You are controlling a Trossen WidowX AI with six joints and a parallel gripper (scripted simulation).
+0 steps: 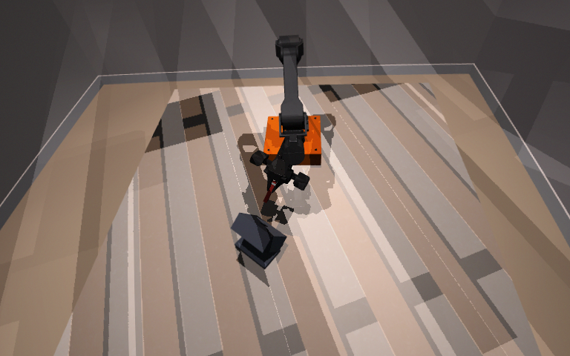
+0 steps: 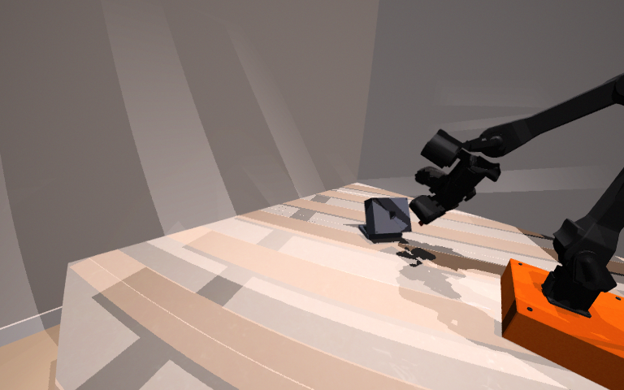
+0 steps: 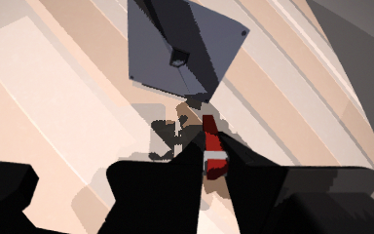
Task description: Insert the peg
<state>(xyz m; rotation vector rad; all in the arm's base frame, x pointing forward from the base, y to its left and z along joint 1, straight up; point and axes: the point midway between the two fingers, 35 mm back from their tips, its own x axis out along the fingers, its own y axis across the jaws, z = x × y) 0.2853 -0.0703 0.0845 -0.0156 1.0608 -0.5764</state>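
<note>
The sloped panel is 12 cm ahead of my gripper tip, 4 cm to the right of it and 5 cm below it. Also, from my gripper tip: panel foot (14 cm ahead, 5 cm to the right, 12 cm below); red peg (1 cm behind, 1 cm to the left, 1 cm above).
</note>
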